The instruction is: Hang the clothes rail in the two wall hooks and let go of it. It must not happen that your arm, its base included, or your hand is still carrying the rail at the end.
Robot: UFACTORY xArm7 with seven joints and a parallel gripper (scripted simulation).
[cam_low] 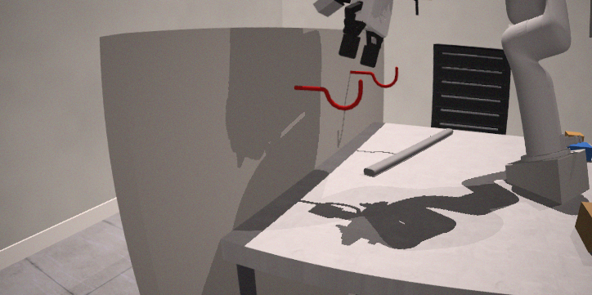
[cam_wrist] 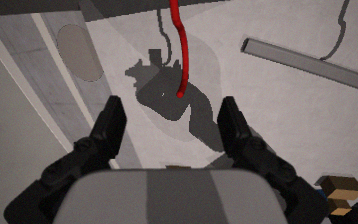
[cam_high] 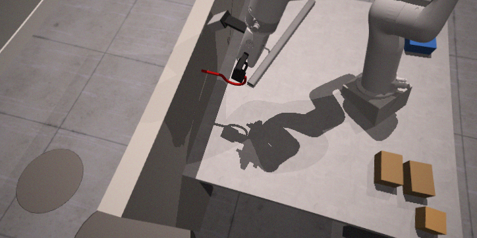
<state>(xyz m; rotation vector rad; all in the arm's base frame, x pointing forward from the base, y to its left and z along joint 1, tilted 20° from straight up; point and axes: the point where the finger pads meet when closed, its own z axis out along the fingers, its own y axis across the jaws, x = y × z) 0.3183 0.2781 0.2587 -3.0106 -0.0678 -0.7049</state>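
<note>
Right now my hand is 340 mm to the left of the grey clothes rail, 260 mm above it and 30 mm past it. From my hand the other things lie so: grey wall panel (480 mm below, 180 mm ahead, 150 mm to the right); blue block (520 mm behind, 500 mm to the right, 240 mm below).
</note>
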